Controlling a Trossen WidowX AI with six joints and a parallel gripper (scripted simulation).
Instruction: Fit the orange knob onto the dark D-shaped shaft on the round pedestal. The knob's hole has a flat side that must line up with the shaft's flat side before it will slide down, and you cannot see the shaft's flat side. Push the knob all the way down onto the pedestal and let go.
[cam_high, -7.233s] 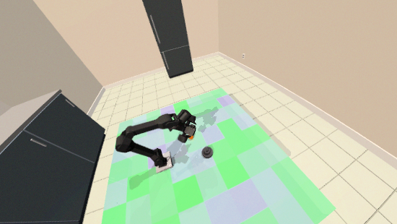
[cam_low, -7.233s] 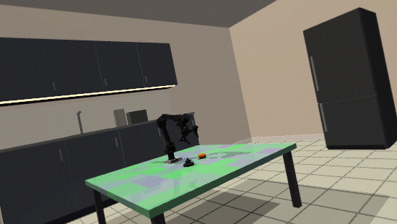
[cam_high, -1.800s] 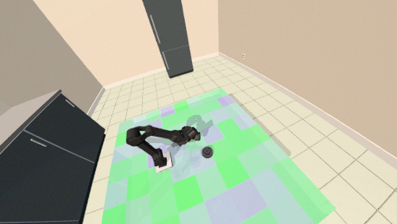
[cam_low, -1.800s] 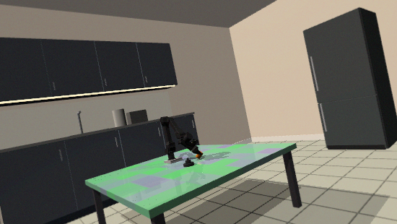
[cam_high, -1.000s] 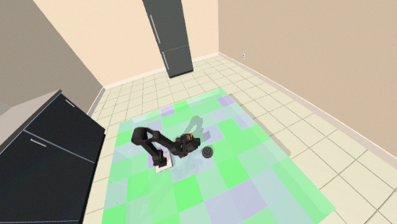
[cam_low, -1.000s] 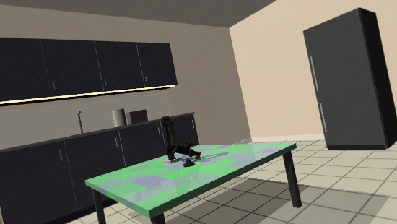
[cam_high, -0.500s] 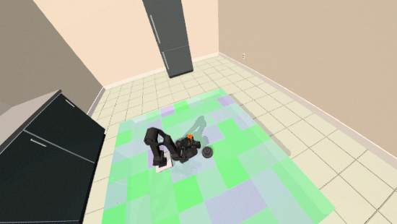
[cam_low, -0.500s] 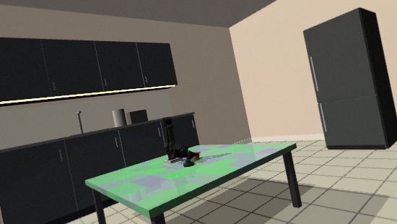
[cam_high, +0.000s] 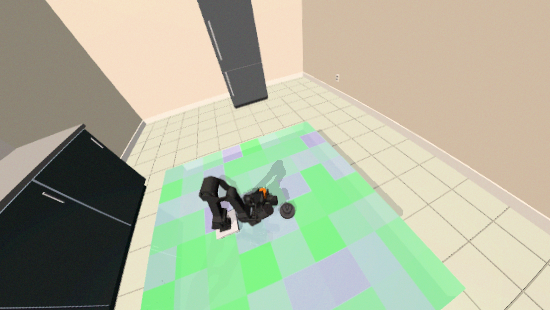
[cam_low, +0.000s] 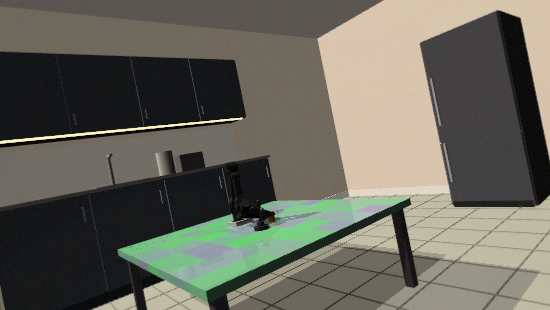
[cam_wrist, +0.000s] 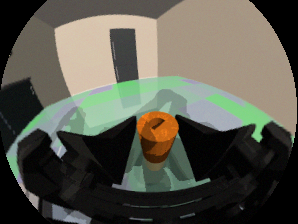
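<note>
The orange knob is 20 mm to the right of my gripper tip, 20 mm below it and 10 mm behind it. The rest, counted from my gripper tip: dark round pedestal (160 mm to the right, 100 mm ahead, 20 mm below).
</note>
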